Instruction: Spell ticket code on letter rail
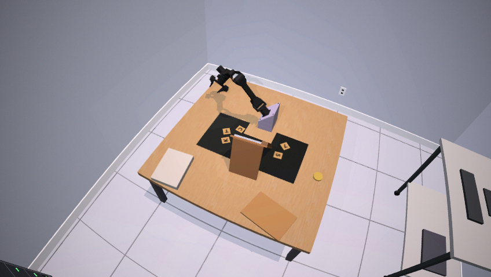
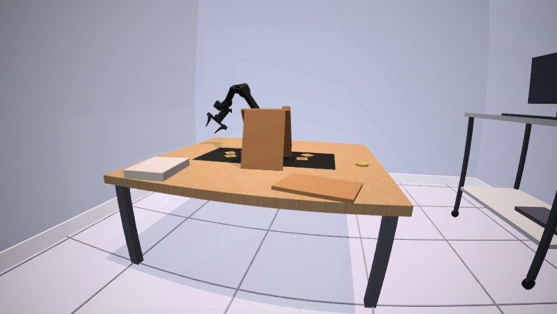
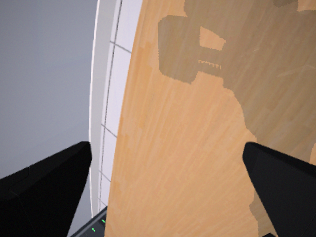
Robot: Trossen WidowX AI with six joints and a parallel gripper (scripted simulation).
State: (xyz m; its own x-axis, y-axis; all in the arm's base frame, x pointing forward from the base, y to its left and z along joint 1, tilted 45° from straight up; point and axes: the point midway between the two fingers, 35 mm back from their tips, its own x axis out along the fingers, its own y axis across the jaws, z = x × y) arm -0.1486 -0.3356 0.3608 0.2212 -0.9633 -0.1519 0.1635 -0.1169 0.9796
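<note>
Right now my gripper tip is 530 mm to the right of the white ticket and 430 mm short of it. The rest, counted from my gripper tip: thin panel 890 mm ahead, 750 mm to the left, 100 mm below; then white slab 790 mm ahead, 90 mm below, 20 mm to the left.
</note>
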